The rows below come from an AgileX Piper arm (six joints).
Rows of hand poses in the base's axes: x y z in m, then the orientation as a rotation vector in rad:
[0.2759, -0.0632, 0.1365, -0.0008, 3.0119, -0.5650]
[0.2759, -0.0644, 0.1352, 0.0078, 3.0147, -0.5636]
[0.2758, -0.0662, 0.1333, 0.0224, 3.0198, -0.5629]
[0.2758, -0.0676, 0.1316, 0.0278, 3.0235, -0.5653]
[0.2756, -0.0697, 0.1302, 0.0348, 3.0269, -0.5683]
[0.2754, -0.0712, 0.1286, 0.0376, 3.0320, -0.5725]
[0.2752, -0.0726, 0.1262, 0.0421, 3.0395, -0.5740]
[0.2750, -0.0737, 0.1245, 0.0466, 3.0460, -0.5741]
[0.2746, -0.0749, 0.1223, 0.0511, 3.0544, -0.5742]
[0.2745, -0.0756, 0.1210, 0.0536, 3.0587, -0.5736]
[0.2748, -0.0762, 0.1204, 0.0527, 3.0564, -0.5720]
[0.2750, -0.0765, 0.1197, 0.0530, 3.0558, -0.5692]
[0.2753, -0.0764, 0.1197, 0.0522, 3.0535, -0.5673]
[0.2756, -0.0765, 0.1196, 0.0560, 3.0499, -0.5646]
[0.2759, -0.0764, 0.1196, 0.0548, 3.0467, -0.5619]
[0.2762, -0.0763, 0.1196, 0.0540, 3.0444, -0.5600]
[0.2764, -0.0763, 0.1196, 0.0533, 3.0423, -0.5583]
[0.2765, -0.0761, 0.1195, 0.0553, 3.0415, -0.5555]
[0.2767, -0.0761, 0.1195, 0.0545, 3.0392, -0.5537]
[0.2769, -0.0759, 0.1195, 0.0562, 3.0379, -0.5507]
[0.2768, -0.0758, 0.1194, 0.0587, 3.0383, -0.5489]
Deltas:
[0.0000, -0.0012, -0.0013, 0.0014, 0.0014, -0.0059]
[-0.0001, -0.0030, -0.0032, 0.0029, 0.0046, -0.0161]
[-0.0001, -0.0044, -0.0049, 0.0019, 0.0080, -0.0203]
[-0.0003, -0.0065, -0.0063, 0.0006, 0.0110, -0.0256]
[-0.0005, -0.0080, -0.0079, -0.0014, 0.0164, -0.0285]
[-0.0007, -0.0094, -0.0103, -0.0014, 0.0234, -0.0327]
[-0.0009, -0.0105, -0.0120, -0.0005, 0.0293, -0.0367]
[-0.0013, -0.0117, -0.0142, 0.0005, 0.0370, -0.0409]
[-0.0014, -0.0124, -0.0155, 0.0014, 0.0408, -0.0432]
[-0.0011, -0.0130, -0.0161, 0.0022, 0.0384, -0.0421]
[-0.0009, -0.0133, -0.0168, 0.0039, 0.0372, -0.0421]
[-0.0006, -0.0132, -0.0168, 0.0048, 0.0348, -0.0411]
[-0.0003, -0.0133, -0.0169, 0.0062, 0.0304, -0.0428]
[0.0000, -0.0132, -0.0169, 0.0075, 0.0270, -0.0413]
[0.0003, -0.0131, -0.0169, 0.0084, 0.0245, -0.0403]
[0.0005, -0.0131, -0.0169, 0.0092, 0.0222, -0.0394]
[0.0006, -0.0129, -0.0170, 0.0110, 0.0208, -0.0404]
[0.0008, -0.0129, -0.0170, 0.0118, 0.0183, -0.0394]
[0.0010, -0.0127, -0.0170, 0.0136, 0.0164, -0.0401]
[0.0009, -0.0126, -0.0171, 0.0149, 0.0162, -0.0417]

